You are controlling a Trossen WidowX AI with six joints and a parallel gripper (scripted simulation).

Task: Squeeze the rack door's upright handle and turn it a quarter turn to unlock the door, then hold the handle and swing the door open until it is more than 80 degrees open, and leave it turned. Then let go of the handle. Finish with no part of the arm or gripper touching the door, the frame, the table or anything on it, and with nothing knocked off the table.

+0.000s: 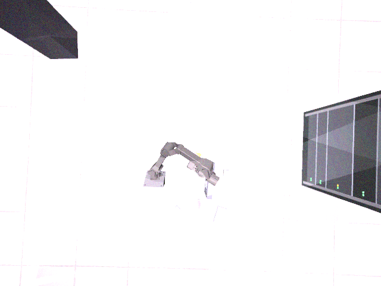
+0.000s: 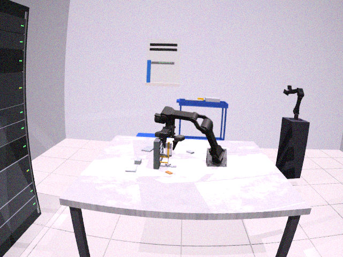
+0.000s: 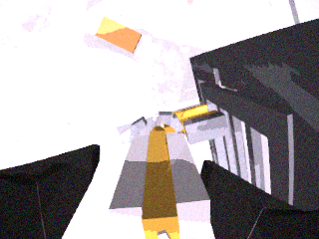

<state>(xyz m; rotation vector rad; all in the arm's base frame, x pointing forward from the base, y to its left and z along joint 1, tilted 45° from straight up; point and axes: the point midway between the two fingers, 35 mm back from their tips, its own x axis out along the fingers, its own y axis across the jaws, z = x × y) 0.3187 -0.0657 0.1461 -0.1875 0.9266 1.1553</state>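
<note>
Right now my gripper tip is 1 cm to the left of the orange handle and 3 cm above it. Round my gripper tip: orange piece: 10 cm to the left, 12 cm below.
</note>
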